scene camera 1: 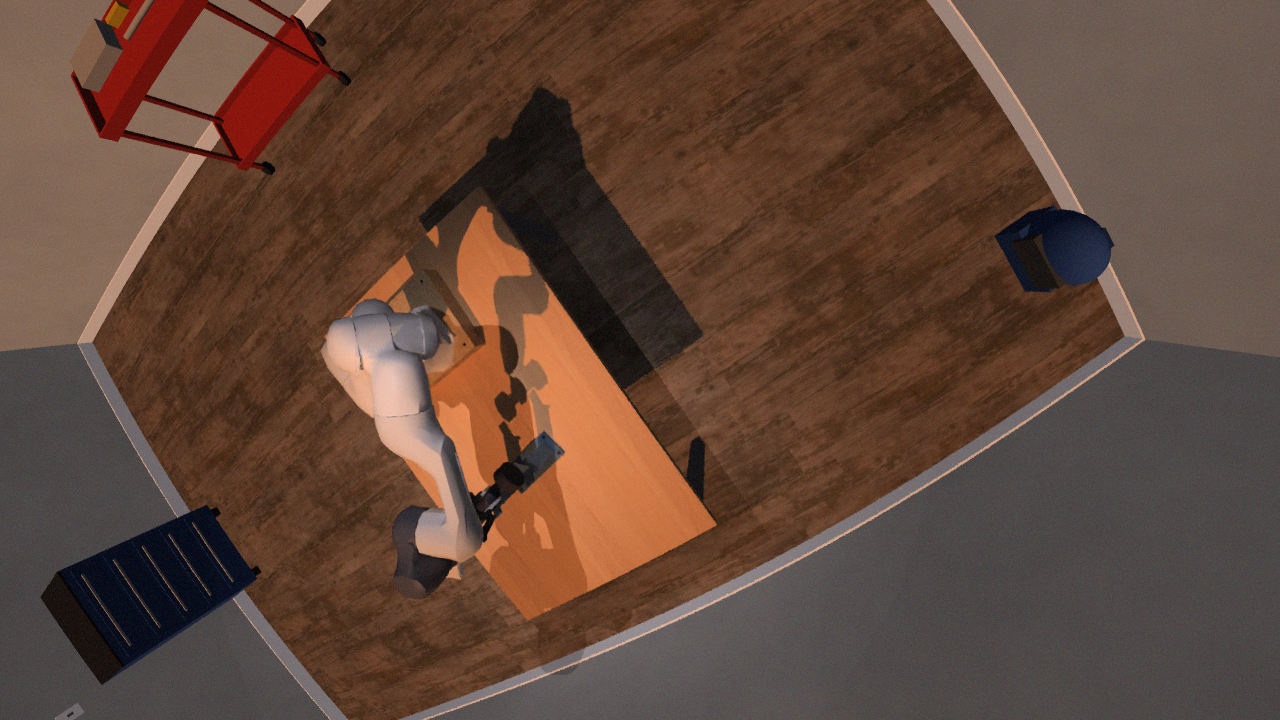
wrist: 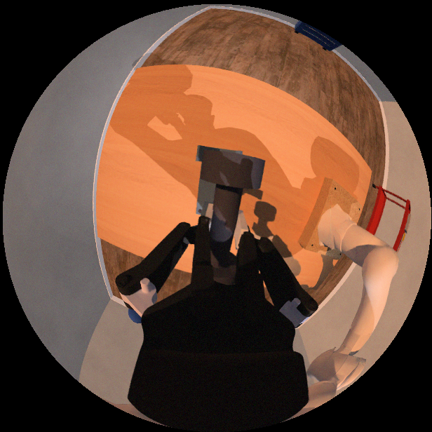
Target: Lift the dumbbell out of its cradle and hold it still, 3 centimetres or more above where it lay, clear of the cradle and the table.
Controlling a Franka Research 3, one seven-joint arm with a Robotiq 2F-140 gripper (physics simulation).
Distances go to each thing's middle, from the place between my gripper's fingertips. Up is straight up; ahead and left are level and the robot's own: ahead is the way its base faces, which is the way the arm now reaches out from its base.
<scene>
Right now the dark dumbbell [scene camera 1: 508, 478] is 20 mm above my hand and 10 mm to the left of it. Also, from my hand: cradle [scene camera 1: 543, 452]: 170 mm below, 20 mm ahead.
</scene>
